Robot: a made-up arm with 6 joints.
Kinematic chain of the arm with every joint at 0, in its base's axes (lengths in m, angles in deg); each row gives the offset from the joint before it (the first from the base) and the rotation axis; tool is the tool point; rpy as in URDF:
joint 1: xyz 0 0 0.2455 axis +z
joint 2: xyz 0 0 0 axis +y
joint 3: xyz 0.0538 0 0.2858 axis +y
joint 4: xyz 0.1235 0 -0.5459 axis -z
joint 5: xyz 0 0 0 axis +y
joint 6: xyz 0.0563 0 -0.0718 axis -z
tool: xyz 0 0 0 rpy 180 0 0
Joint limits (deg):
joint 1: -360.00..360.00
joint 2: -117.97..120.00
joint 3: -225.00..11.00
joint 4: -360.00..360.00
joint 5: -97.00..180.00
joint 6: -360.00..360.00
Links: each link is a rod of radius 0.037 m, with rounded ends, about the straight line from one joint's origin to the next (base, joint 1, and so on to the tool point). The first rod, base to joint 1, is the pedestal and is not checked.
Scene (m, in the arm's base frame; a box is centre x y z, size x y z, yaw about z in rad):
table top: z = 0
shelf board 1: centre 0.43 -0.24 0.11 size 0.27 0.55 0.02 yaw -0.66
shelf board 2: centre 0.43 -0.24 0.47 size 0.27 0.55 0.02 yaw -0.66
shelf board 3: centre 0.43 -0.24 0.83 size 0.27 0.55 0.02 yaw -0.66
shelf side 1: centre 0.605 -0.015 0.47 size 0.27 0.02 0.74 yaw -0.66
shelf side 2: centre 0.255 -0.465 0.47 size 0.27 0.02 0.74 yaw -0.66
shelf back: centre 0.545 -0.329 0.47 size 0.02 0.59 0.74 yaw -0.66
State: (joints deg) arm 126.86 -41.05 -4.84 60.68 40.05 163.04
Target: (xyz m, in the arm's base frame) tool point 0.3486 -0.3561 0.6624
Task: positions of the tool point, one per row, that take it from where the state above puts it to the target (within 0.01 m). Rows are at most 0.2 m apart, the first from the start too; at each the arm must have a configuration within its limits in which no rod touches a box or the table.
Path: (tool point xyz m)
1: -0.1628 0.4071 0.2461
2: -0.0510 0.4545 0.3602
3: 0.0708 0.4449 0.4777
4: 0.1742 0.3797 0.5930
5: 0.2344 0.2734 0.7005
6: 0.3075 0.2217 0.6981
7: 0.3688 0.1506 0.6946
8: 0.4132 0.0627 0.6902
9: 0.4363 -0.0377 0.6848
10: 0.4343 -0.1453 0.6784
11: 0.4052 -0.2538 0.6709
12: 0.3486 -0.3561 0.6624

